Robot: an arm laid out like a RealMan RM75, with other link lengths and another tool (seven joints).
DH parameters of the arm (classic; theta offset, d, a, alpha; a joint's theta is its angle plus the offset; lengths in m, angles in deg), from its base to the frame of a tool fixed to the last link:
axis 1: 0 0.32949 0 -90
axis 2: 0 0 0 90
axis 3: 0 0.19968 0 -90
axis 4: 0 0 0 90
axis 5: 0 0.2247 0 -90
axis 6: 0 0 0 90
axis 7: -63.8 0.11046 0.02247 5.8
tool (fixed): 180 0.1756 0 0
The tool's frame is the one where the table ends.
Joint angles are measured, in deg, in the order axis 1, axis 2, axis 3, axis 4, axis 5, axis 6, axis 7. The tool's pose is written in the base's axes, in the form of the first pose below.
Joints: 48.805, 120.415, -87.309, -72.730, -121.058, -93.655, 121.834
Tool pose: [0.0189 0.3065 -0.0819 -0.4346 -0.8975 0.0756 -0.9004 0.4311 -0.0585]
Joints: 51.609, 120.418, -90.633, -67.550, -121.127, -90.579, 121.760
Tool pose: [0.0276 0.3050 -0.1006 -0.4346 -0.8978 0.0715 -0.8983 0.4265 -0.1057]
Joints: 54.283, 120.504, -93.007, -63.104, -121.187, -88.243, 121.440
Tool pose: [0.0351 0.3046 -0.1143 -0.4291 -0.9009 0.0647 -0.8973 0.4170 -0.1446]
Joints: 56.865, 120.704, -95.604, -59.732, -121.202, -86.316, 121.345
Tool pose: [0.0405 0.3024 -0.1260 -0.4113 -0.9096 0.0580 -0.9000 0.3953 -0.1836]
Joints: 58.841, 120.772, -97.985, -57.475, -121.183, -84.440, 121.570
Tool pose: [0.0443 0.3024 -0.1345 -0.3928 -0.9185 0.0451 -0.9025 0.3756 -0.2109]
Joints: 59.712, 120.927, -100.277, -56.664, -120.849, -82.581, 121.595
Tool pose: [0.0447 0.3010 -0.1419 -0.3700 -0.9282 0.0394 -0.9091 0.3530 -0.2211]
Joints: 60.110, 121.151, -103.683, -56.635, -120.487, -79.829, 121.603
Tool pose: [0.0442 0.2986 -0.1518 -0.3318 -0.9428 0.0320 -0.9211 0.3165 -0.2267]
